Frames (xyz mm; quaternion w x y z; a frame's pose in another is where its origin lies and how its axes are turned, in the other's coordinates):
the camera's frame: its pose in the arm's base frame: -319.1 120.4 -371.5 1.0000 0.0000 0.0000 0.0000
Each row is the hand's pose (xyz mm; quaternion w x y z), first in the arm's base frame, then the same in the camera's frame.
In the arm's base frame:
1: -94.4 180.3 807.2 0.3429 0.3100 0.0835 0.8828
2: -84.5 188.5 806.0 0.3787 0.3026 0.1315 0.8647
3: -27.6 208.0 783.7 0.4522 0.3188 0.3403 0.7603
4: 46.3 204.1 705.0 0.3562 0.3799 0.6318 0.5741
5: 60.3 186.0 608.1 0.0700 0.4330 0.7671 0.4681
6: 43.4 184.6 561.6 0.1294 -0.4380 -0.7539 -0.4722
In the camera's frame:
1: 224.7 59.9 1178.7 0.3429 0.3100 0.0835 0.8828
2: 234.6 68.1 1177.5 0.3787 0.3026 0.1315 0.8647
3: 291.5 87.6 1155.2 0.4522 0.3188 0.3403 0.7603
4: 365.4 83.7 1076.5 0.3562 0.3799 0.6318 0.5741
5: 379.4 65.6 979.6 0.0700 0.4330 0.7671 0.4681
6: 362.5 64.2 933.1 0.1294 -0.4380 -0.7539 -0.4722

